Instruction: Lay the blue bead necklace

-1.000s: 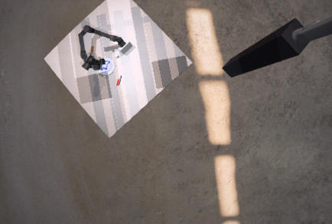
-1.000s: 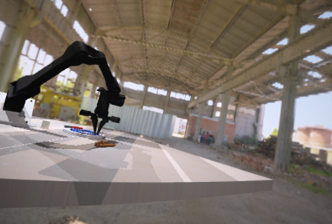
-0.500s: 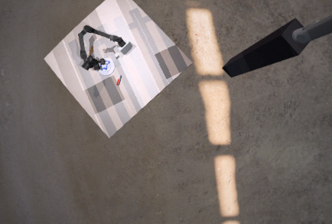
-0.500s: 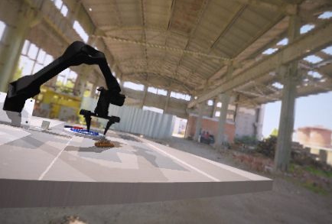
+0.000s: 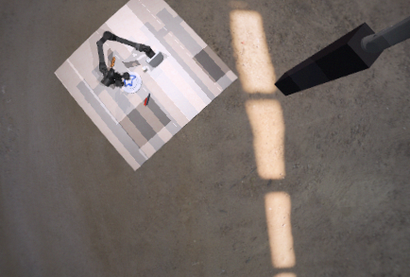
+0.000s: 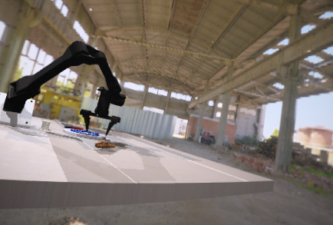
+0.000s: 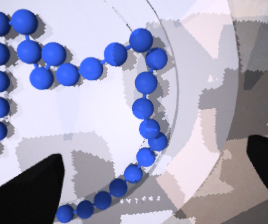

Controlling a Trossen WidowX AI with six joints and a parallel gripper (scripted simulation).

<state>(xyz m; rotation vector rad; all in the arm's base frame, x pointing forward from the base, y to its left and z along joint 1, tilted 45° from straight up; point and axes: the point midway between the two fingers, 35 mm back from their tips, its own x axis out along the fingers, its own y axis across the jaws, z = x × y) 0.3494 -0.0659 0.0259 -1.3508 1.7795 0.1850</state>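
My gripper tip is now 30 mm past the round white bead board, 50 mm to the right of it and 10 mm above it. Round my gripper tip: small white block (210 mm behind, 70 mm to the left); then red pen-like object (20 mm behind, 280 mm to the left, 20 mm below).
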